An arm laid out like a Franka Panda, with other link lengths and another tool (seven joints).
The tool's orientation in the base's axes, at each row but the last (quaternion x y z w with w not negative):
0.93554 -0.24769 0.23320 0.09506
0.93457 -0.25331 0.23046 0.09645
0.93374 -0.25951 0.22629 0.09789
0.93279 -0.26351 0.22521 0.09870
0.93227 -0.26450 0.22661 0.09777
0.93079 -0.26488 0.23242 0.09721
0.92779 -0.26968 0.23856 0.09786
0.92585 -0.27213 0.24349 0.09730
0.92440 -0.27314 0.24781 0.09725
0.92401 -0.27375 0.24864 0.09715
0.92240 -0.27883 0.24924 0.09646
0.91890 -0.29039 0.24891 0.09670
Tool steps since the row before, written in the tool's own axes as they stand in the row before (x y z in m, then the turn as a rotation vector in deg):
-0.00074 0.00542 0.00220 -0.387 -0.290 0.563
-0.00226 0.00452 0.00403 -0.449 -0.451 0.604
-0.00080 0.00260 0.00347 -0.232 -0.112 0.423
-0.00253 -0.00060 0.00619 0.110 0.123 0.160
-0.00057 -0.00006 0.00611 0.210 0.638 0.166
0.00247 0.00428 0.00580 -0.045 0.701 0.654
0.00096 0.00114 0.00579 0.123 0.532 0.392
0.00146 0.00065 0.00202 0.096 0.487 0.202
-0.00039 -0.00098 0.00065 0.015 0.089 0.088
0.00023 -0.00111 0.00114 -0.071 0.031 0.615
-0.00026 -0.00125 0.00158 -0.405 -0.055 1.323
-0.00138 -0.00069 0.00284 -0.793 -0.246 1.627
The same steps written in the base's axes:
-0.00246 -0.00499 -0.00194 0.069 0.246 -0.697
-0.00253 -0.00408 -0.00432 0.121 0.398 -0.773
-0.00070 -0.00289 -0.00326 0.040 0.070 -0.489
0.00068 -0.00024 -0.00668 0.077 -0.201 -0.081
0.00187 -0.00154 -0.00564 -0.122 -0.681 -0.006
0.00176 -0.00647 -0.00362 -0.162 -0.768 -0.552
0.00234 -0.00318 -0.00448 -0.047 -0.622 -0.251
0.00152 -0.00184 -0.00098 -0.118 -0.513 -0.103
0.00052 0.00079 -0.00080 -0.003 -0.109 -0.064
0.00125 0.00046 -0.00091 0.181 -0.187 -0.562
0.00116 0.00065 -0.00154 0.276 -0.185 -1.344
0.00056 0.00032 -0.00317 0.235 0.061 -1.810

